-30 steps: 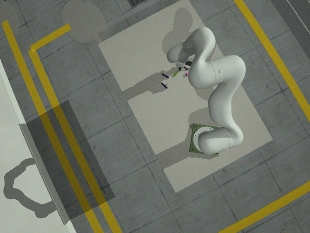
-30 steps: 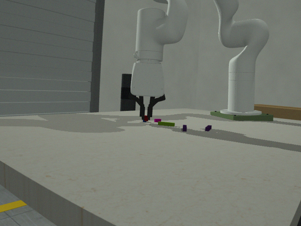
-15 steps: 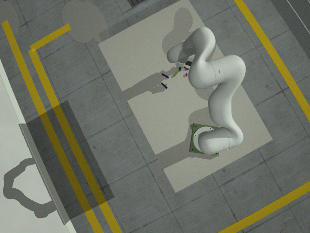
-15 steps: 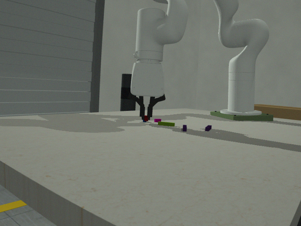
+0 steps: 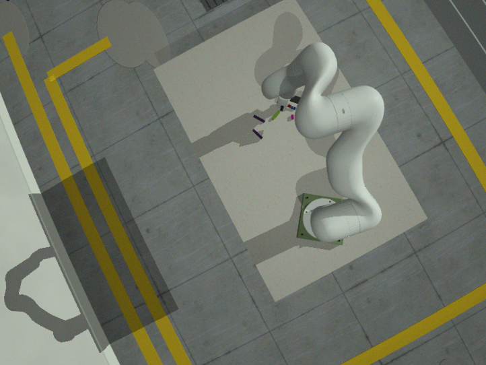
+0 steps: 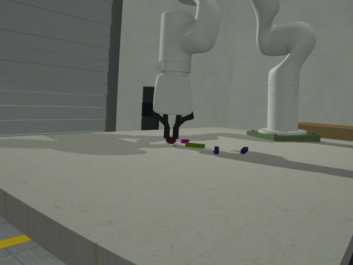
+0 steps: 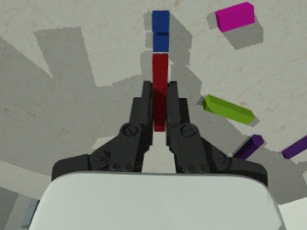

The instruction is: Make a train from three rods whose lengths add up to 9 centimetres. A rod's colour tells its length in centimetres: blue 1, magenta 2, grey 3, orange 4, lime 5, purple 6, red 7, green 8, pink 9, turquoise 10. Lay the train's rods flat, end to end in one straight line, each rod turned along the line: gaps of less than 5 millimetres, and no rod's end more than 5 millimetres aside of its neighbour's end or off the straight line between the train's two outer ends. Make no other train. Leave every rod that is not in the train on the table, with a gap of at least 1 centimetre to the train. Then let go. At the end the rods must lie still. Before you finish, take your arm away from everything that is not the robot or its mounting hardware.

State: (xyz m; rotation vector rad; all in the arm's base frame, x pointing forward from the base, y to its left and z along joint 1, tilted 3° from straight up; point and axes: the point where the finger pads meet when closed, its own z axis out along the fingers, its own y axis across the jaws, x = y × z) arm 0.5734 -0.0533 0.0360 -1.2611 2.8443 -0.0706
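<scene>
Right now my hand is 30 mm past the lime rod, 60 mm to the right of it and 20 mm above it. Round my hand: magenta rod 70 mm behind, 10 mm to the right, 20 mm below; red rod 20 mm below.
</scene>
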